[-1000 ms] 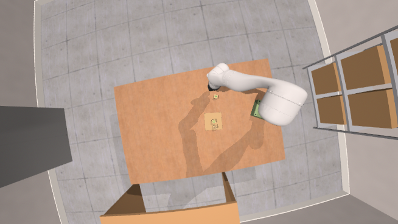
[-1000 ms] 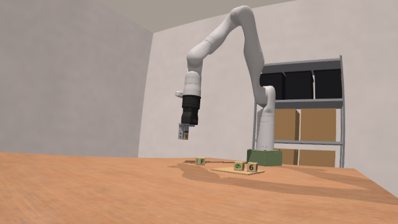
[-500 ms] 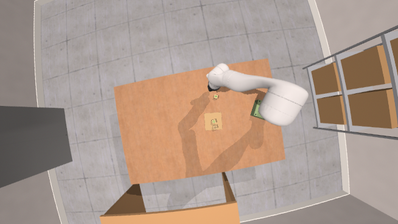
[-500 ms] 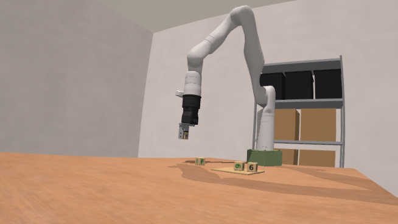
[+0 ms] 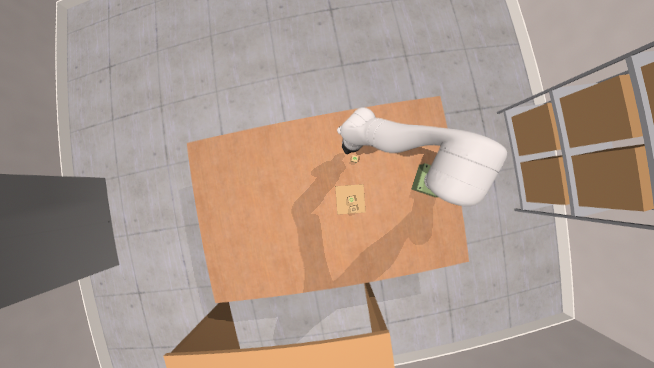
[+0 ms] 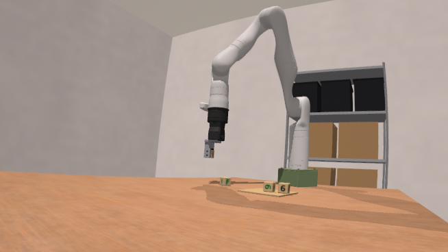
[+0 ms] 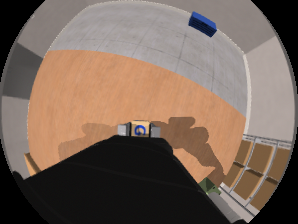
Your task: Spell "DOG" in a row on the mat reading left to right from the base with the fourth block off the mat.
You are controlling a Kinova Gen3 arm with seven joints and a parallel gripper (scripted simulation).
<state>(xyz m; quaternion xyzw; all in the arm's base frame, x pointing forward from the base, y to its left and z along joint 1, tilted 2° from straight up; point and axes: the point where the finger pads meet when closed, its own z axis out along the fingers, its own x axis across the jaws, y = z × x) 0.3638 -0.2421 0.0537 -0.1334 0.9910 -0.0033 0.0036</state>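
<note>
The wooden block lies 30 mm ahead of my hand, 250 mm to the left of it and 90 mm below it. The rest, counted from my hand: green-lettered block (30 mm behind, 60 mm to the left, 100 mm below); then tan mat (30 mm ahead, 250 mm to the left, 110 mm below); then blue-lettered block (right at my hand).
</note>
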